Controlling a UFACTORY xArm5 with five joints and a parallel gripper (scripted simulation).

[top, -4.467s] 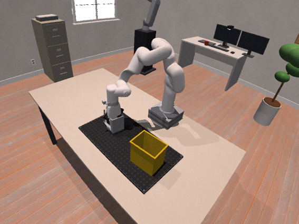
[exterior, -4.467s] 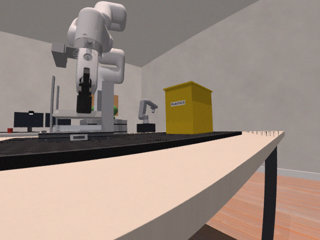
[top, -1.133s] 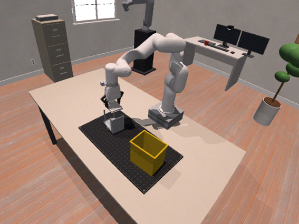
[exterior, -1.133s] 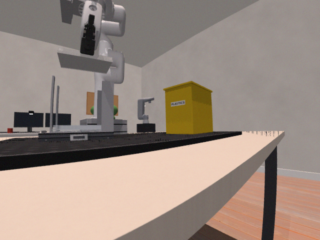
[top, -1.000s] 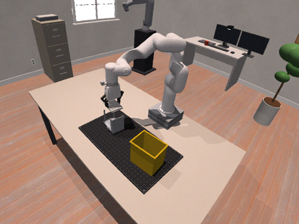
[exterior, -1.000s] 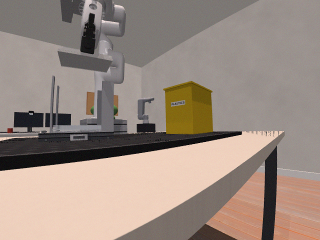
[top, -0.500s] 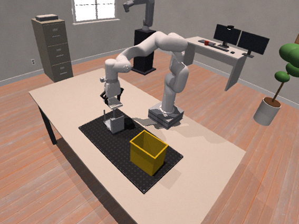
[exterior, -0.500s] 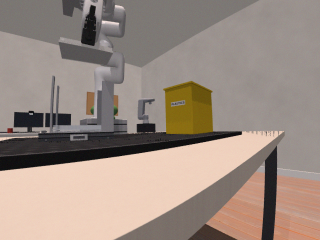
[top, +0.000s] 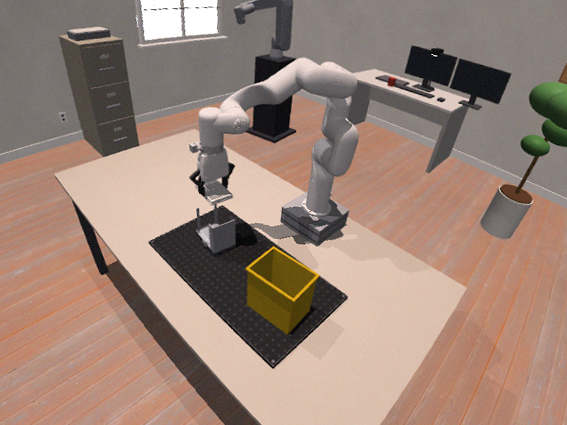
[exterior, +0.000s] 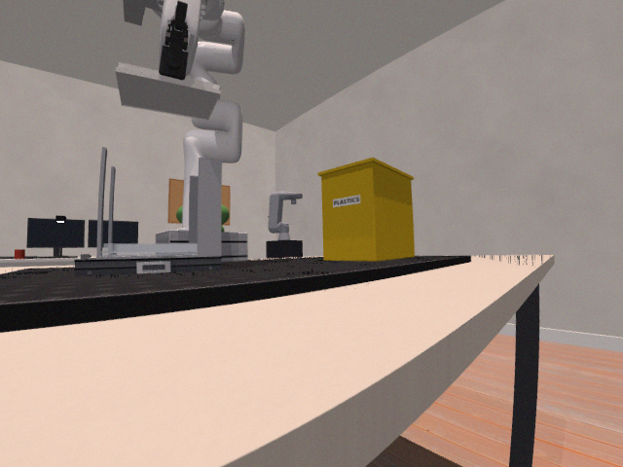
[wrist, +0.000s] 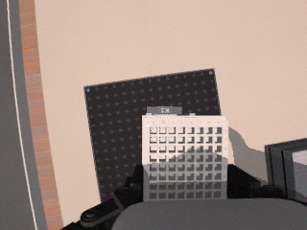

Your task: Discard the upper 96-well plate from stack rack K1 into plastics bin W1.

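My hand is 10 cm short of the yellow plastics bin, 38 cm to the right of it and 17 cm above it. The rest, counted from my hand: 96-well plate (1 cm below).
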